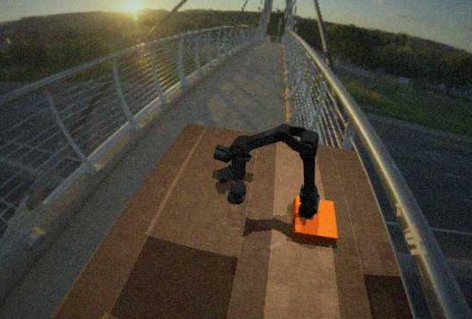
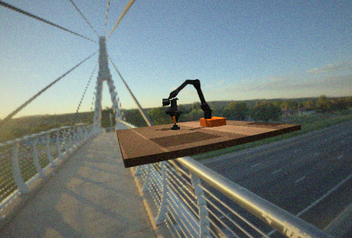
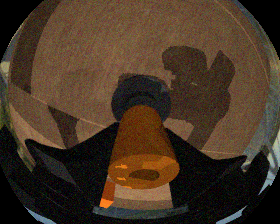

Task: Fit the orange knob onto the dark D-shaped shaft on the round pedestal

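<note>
My gripper tip is 2 cm below the orange knob. From my gripper tip the other things lie so: dark round pedestal 4 cm below.
</note>
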